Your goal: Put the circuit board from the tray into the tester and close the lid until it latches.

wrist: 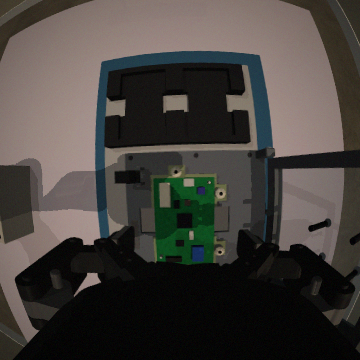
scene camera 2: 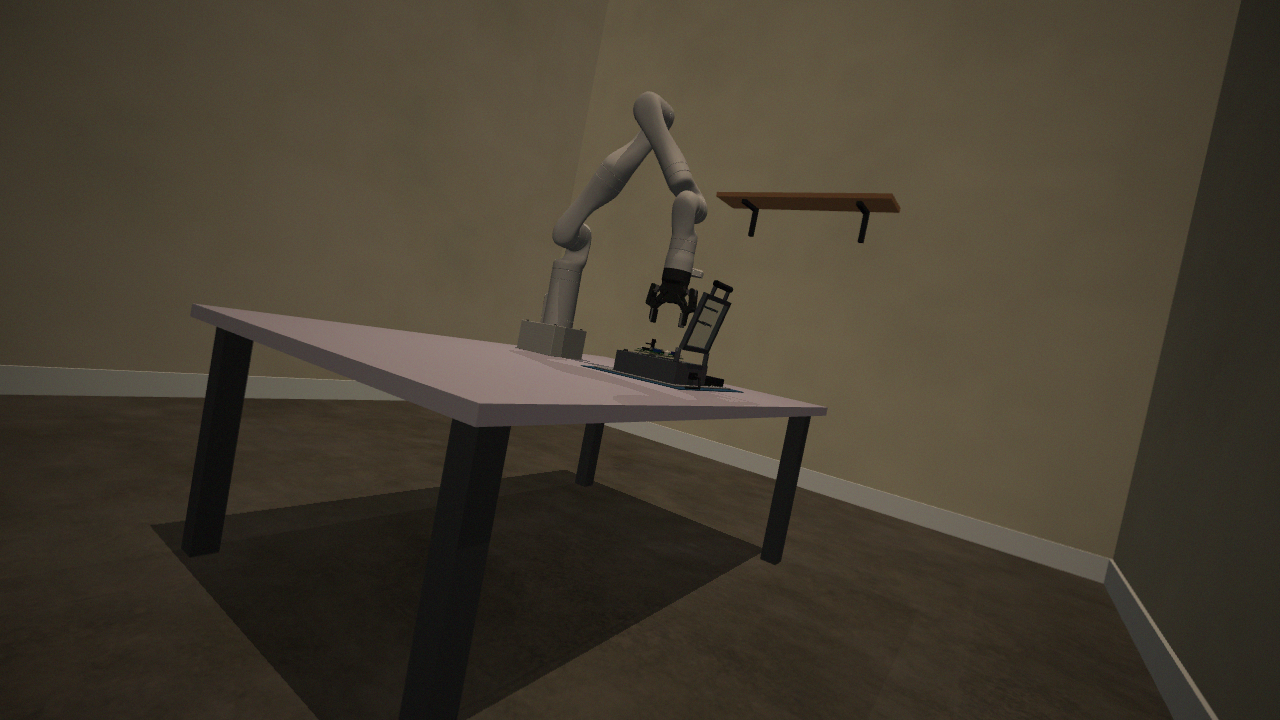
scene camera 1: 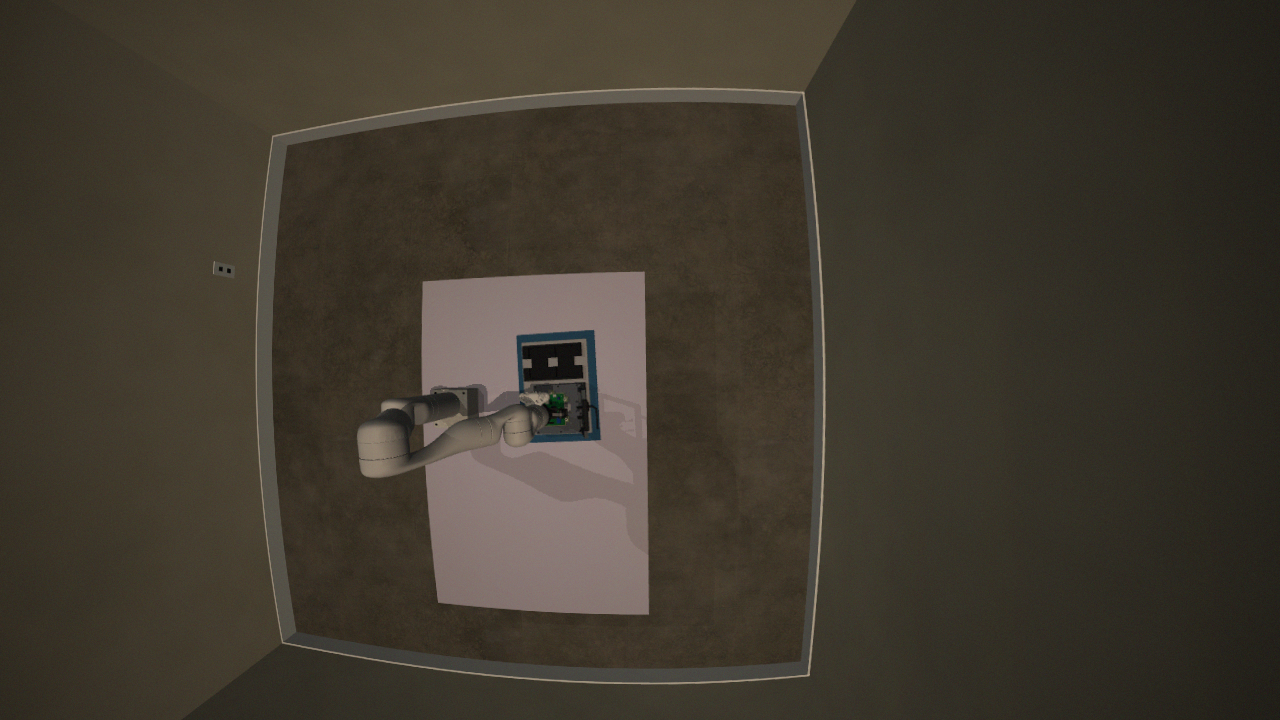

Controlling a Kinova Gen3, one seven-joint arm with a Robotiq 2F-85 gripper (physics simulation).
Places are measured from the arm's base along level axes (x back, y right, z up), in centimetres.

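Pixels of known places: gripper, between the fingertips: [wrist: 185, 240] [scene camera 2: 666, 324]; arm's base, origin of its link: [scene camera 2: 557, 326] [scene camera 1: 449, 404].
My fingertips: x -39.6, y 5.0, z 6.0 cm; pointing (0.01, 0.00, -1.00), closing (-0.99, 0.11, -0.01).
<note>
For each thing: its top centre in the pictures, then the offset to it from my fingertips. "pt": a spot on its surface instead. Level surfaces: height alone.
- green circuit board, centre of its top: [wrist: 184, 225] [scene camera 2: 659, 349] [scene camera 1: 553, 410] dy +0.6, dx +0.3, dz -6.7 cm
- black tray, a spot on its surface: [wrist: 145, 107] [scene camera 1: 540, 364] pt dy -15.9, dx +5.0, dz -13.1 cm
- blue-edged mat, height of its surface: dz -14.7 cm
- pale table, height of its surface: dz -14.9 cm
- black latch block, centre of its top: [wrist: 120, 176] dy -5.5, dx +6.4, dz -4.2 cm
The green circuit board [wrist: 200, 225] [scene camera 1: 558, 402] lies in the bed of the grey tester [wrist: 240, 170] [scene camera 2: 657, 367], among its round posts. The tester's lid [scene camera 2: 706, 324] [wrist: 315, 160] stands open, tilted up and slightly back. My gripper [scene camera 2: 668, 320] [wrist: 185, 240] is open and empty, and hangs above the tester and the board, close to the raised lid. The near end of the board is hidden behind the gripper's body in the wrist view. The black tray [wrist: 145, 107] [scene camera 1: 538, 361] beside the tester holds no board.
A blue-edged mat [wrist: 180, 56] [scene camera 1: 554, 334] lies under the tray and tester on the pale table [scene camera 1: 537, 537] [scene camera 2: 402, 367]. The arm's base [scene camera 2: 551, 339] stands beside the mat. A brown wall shelf [scene camera 2: 805, 202] is beyond the table. A black latch block [wrist: 127, 177] is at the tester's left side.
</note>
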